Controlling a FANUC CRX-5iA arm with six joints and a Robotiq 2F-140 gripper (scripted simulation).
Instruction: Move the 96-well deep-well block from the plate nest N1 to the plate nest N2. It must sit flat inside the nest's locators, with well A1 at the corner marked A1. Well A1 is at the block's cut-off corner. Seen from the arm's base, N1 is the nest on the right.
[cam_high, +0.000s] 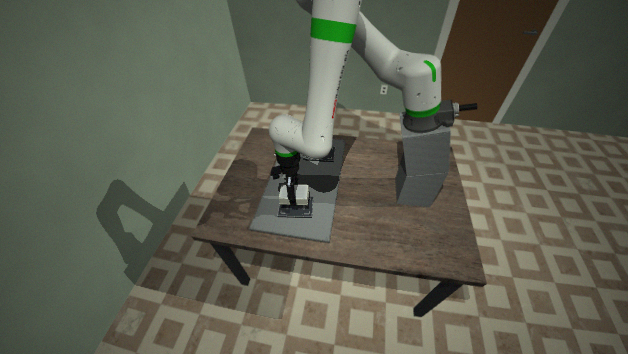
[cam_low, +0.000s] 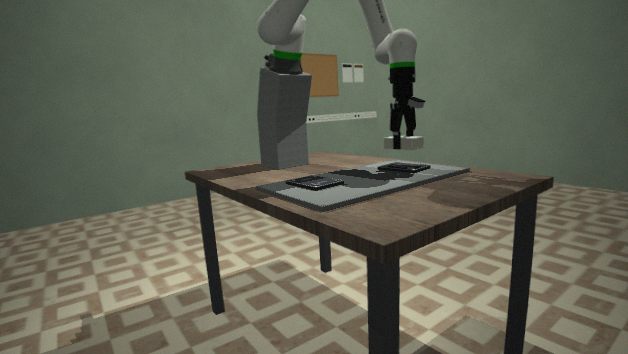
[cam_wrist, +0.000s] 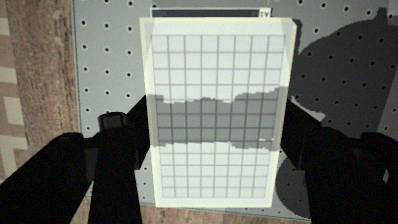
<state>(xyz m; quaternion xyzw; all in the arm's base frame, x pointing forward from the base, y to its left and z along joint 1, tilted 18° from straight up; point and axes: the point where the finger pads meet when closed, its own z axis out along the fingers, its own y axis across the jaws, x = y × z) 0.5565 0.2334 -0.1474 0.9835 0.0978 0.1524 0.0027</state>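
Now: hand 10 mm above the white 96-well deep-well block. From my hand the other things lie so: plate nest 100 mm below.
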